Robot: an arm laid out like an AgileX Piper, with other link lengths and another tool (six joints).
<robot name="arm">
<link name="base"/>
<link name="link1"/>
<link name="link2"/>
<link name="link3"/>
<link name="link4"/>
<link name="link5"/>
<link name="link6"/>
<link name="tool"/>
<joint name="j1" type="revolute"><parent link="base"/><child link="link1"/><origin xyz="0 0 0.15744" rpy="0 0 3.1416"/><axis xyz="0 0 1"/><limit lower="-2.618" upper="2.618"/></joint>
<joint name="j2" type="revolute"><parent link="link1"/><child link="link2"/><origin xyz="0 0 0" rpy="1.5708 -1.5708 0"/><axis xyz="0 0 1"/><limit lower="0" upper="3.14"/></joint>
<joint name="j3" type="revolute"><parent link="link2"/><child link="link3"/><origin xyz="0.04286 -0.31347 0" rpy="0 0 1.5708"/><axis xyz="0 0 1"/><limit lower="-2.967" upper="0"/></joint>
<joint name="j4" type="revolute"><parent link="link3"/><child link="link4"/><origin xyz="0.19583 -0.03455 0" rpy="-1.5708 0 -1.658"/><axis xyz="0 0 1"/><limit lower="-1.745" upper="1.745"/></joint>
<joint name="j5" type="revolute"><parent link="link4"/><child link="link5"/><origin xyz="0 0 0" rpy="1.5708 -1.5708 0"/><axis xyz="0 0 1"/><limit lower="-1.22" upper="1.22"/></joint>
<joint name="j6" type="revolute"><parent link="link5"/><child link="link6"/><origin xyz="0.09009 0 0" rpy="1.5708 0 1.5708"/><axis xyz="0 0 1"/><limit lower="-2.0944" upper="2.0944"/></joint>
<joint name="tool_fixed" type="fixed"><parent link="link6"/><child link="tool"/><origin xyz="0.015 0.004 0.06" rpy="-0.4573 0 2.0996"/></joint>
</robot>
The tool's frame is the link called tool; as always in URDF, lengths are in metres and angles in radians.
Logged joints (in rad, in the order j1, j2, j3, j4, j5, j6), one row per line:
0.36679, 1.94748, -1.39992, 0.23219, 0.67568, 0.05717
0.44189, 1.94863, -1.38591, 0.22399, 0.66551, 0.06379
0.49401, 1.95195, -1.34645, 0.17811, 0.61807, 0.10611
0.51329, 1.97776, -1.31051, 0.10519, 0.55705, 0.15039
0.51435, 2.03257, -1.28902, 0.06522, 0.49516, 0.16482
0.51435, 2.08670, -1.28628, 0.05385, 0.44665, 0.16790
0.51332, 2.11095, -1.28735, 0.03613, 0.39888, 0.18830
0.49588, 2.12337, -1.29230, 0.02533, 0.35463, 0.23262
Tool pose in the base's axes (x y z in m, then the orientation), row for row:
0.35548, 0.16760, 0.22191, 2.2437, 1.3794, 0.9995
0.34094, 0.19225, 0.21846, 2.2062, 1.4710, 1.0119
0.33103, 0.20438, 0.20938, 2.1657, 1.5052, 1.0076
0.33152, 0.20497, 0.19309, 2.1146, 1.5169, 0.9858
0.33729, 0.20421, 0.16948, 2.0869, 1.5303, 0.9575
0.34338, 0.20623, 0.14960, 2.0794, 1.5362, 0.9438
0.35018, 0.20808, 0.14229, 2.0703, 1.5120, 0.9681
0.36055, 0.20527, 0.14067, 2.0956, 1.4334, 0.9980
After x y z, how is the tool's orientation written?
As a rotation vector, in radians.
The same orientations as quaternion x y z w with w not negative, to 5 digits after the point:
0.78600, 0.48322, 0.35014, 0.16155
0.76841, 0.51234, 0.35244, 0.15114
0.75738, 0.52639, 0.35238, 0.15847
0.74767, 0.53634, 0.34856, 0.17841
0.74254, 0.54450, 0.34069, 0.18998
0.74127, 0.54763, 0.33645, 0.19347
0.74034, 0.54069, 0.34619, 0.19928
0.75181, 0.51424, 0.35804, 0.20531

